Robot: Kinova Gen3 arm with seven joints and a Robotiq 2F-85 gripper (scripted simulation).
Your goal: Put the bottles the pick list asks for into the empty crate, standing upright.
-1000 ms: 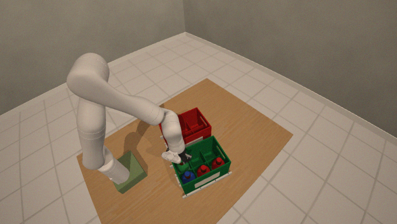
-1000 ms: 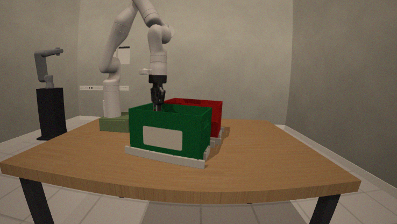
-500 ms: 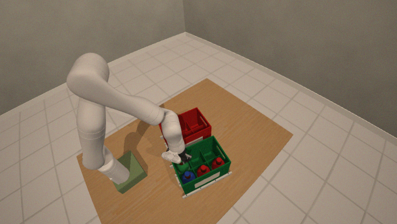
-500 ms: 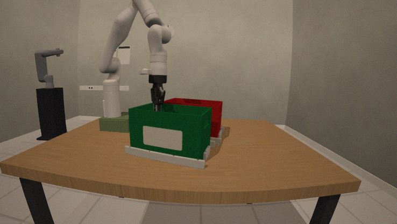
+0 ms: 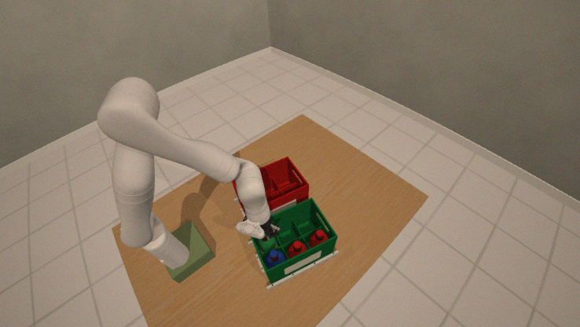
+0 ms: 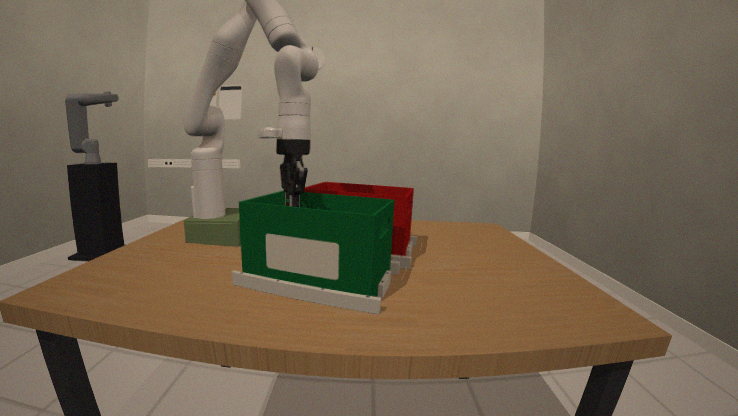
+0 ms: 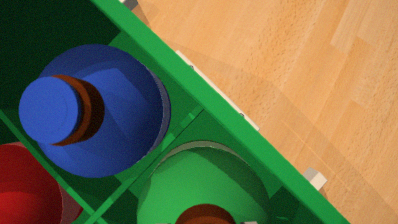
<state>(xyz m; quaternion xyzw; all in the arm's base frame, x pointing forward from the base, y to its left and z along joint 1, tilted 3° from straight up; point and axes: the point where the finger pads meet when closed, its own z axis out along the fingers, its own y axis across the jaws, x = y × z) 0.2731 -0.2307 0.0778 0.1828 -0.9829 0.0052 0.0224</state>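
Now: hand 70 mm above the green-label bottle. The rest, counted from my hand: green crate: 80 mm to the right, 70 mm below, 60 mm ahead; then red-label bottle: 120 mm to the right, 70 mm below, 40 mm ahead; then blue-label bottle: 80 mm to the right, 70 mm below, 30 mm behind.
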